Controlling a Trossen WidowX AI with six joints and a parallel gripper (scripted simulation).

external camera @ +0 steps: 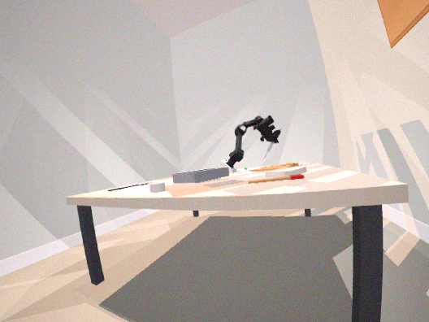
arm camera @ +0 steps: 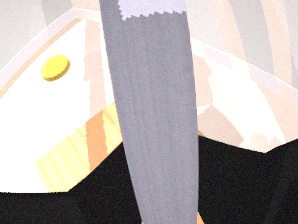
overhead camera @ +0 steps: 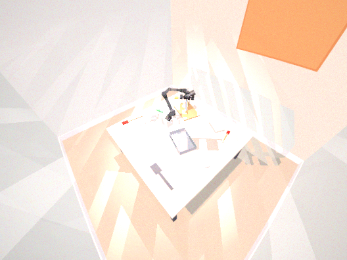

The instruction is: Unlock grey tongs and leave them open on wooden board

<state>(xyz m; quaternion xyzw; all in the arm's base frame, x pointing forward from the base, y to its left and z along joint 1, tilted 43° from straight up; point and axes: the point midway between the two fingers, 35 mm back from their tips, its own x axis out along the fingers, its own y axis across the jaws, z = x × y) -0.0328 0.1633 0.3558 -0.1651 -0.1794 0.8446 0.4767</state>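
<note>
The wooden board is 20 mm ahead of my gripper tip, 20 mm to the right of it and 180 mm below it. Round my gripper tip: green object: 260 mm behind, 320 mm to the right, 180 mm below; then red-tipped stick: 670 mm ahead, 10 mm to the left, 180 mm below; then grey roasting tin: 400 mm ahead, 460 mm to the right, 160 mm below.
</note>
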